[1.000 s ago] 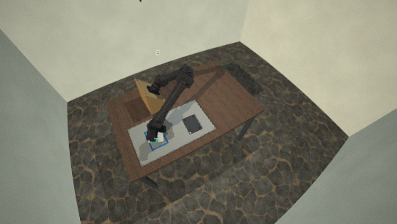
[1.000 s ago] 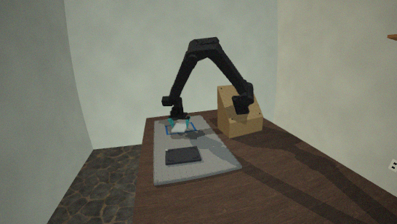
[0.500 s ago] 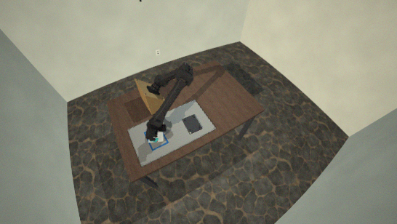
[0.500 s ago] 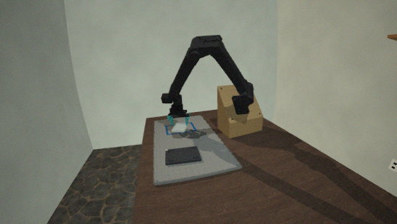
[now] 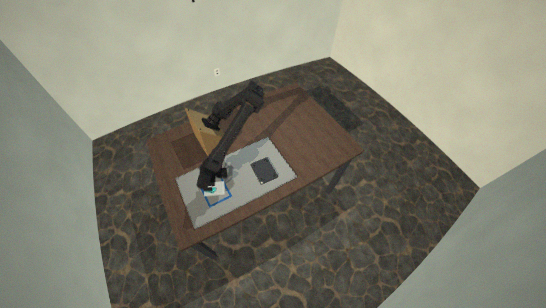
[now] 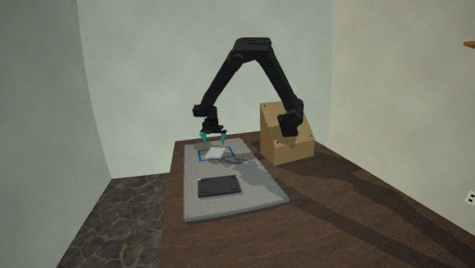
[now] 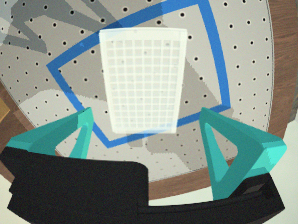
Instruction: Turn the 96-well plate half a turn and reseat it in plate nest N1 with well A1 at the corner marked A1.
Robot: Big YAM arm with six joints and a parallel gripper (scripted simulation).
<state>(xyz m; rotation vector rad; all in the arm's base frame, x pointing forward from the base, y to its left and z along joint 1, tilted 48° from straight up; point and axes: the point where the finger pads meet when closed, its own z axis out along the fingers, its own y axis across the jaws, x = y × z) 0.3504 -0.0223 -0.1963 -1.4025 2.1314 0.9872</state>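
Now: the white 96-well plate 6 cm below my hand. The rest, counted from my hand: A1 mark (12 cm ahead, 27 cm to the left, 5 cm below); then dark plate nest N1 (5 cm ahead, 33 cm to the left, 6 cm below).
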